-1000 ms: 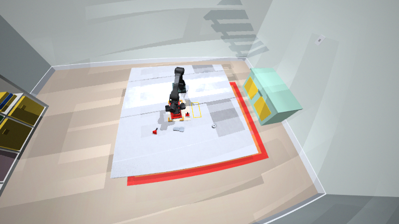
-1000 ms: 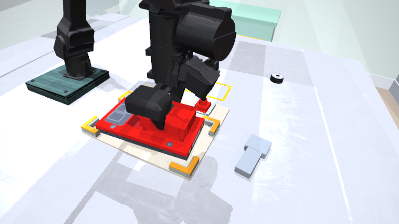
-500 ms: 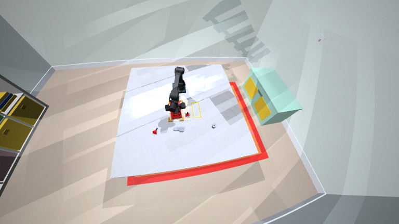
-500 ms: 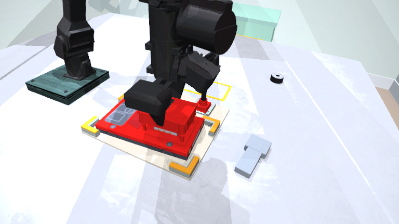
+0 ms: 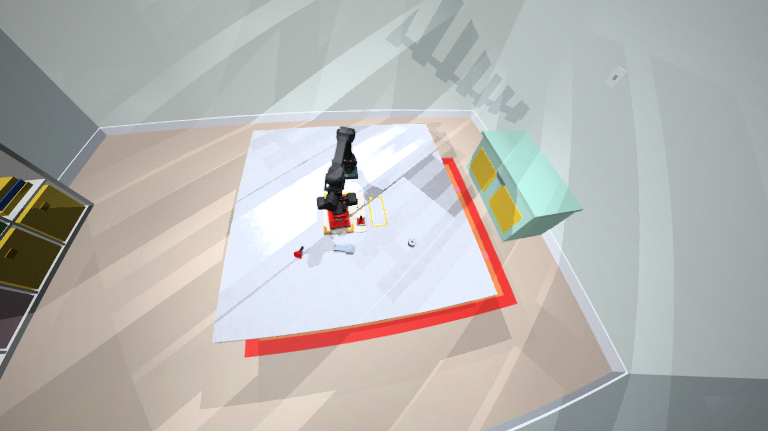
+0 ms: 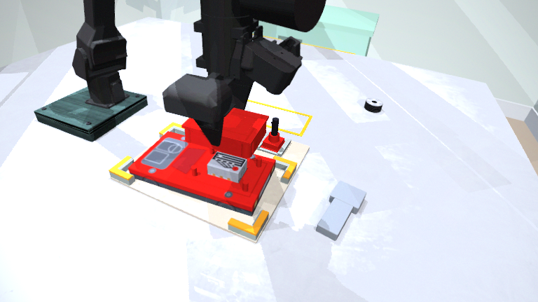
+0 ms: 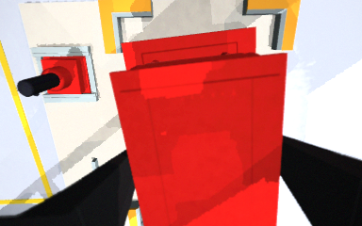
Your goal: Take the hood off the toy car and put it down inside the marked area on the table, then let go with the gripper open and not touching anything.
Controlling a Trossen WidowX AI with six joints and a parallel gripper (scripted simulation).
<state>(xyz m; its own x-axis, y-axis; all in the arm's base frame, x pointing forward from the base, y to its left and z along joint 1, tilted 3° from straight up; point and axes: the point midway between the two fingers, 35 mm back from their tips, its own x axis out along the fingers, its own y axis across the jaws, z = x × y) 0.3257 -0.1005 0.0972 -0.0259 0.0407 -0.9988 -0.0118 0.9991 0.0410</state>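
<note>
Now: the small base 30 mm ahead of my gripper tip, 110 mm to the left of it and 60 mm below it. The rest, counted from my gripper tip: black wheel 200 mm ahead, 350 mm to the left, 90 mm below; red hood 10 mm above.
</note>
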